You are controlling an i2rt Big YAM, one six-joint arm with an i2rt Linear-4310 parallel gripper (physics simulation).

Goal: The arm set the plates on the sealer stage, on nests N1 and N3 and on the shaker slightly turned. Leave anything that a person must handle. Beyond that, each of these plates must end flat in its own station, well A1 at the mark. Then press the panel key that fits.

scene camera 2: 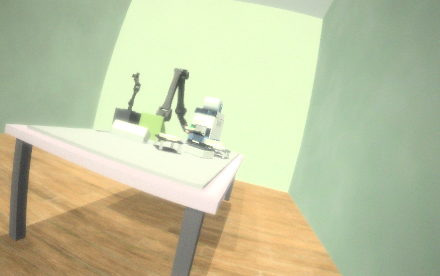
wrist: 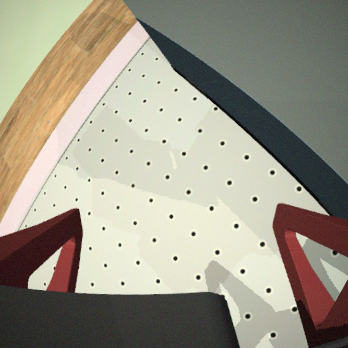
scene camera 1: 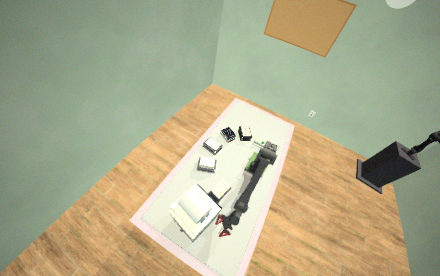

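My gripper is open and empty, low over the mat beside the sealer, on the side away from the nests. A pale plate lies on the sealer's stage. Two pale-topped plates, one nearer and one farther, stand on holders. A dark item with small spots and a pale plate on a black base stand farther along. The key panel is partly covered by the arm. Station labels, the A1 marks and small plate turns are too small to tell.
The arm reaches along one long table edge from its base, over a green block. In the wrist view, the sealer's dark lower edge runs along the right and the pink table rim along the left.
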